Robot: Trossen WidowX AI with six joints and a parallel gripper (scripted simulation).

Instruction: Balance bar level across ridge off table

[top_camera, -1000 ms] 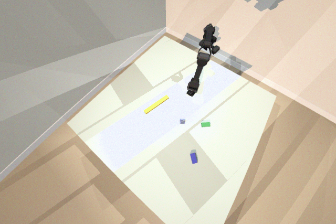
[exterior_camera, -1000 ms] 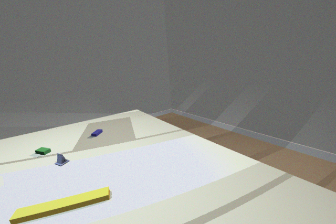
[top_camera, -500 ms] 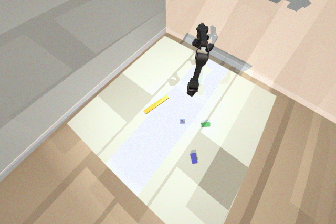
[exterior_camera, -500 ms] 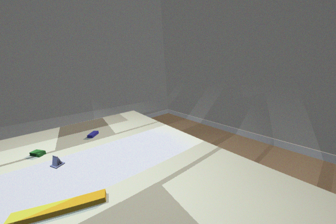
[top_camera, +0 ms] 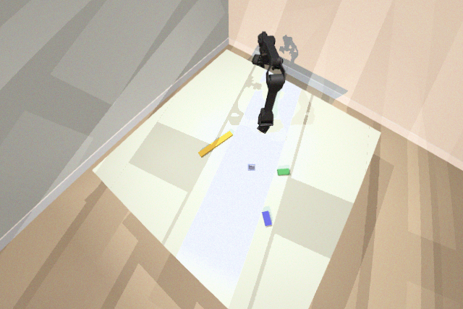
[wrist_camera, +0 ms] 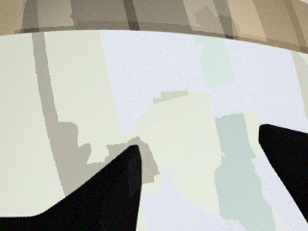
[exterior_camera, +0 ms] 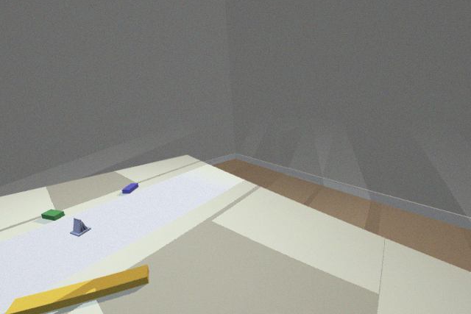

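The long yellow bar is 590 mm ahead of my gripper tip, 20 mm to the left of it and 140 mm below it. The rest, counted from my gripper tip: green block (490 mm ahead, 430 mm to the left, 140 mm below); blue block (760 mm ahead, 490 mm to the left, 140 mm below).
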